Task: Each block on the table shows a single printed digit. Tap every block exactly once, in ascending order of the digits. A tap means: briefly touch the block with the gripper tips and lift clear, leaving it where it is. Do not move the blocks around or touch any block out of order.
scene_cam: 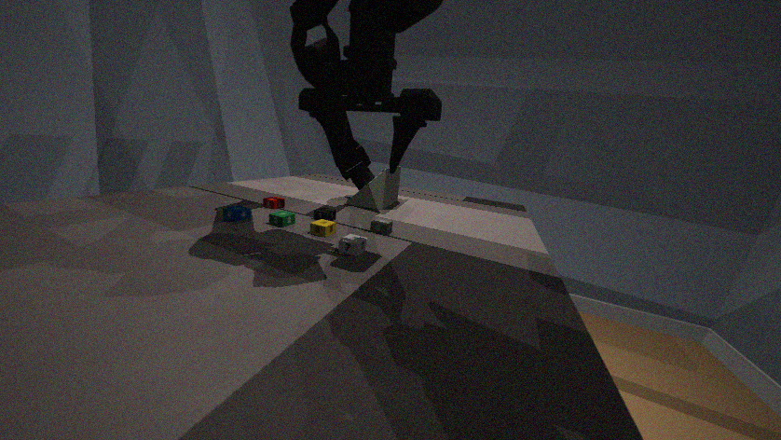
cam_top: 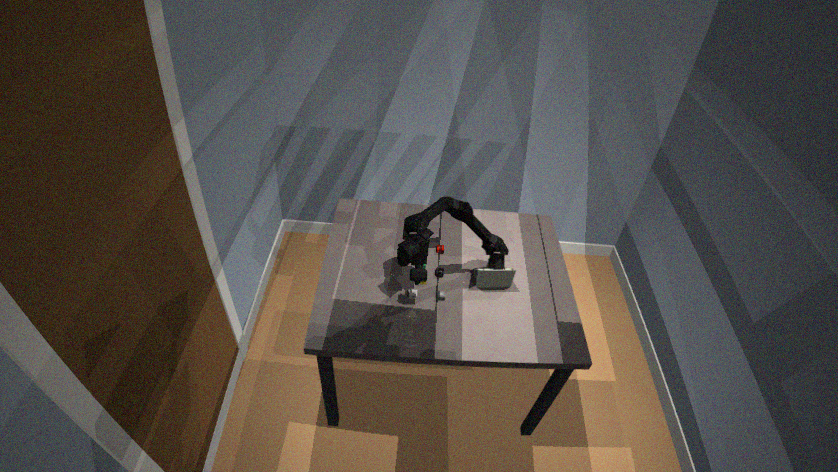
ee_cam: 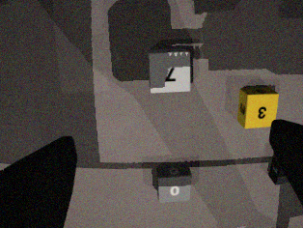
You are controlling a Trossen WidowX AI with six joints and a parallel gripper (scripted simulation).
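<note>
Now: the grey block 11 cm behind my gripper tip, 2 cm to the right of it and 11 cm below it. Also, from my gripper tip: black block (10 cm behind, 15 cm to the right, 11 cm below); white block (1 cm to the right, 11 cm below); yellow block (3 cm behind, 9 cm to the right, 11 cm below).
</note>
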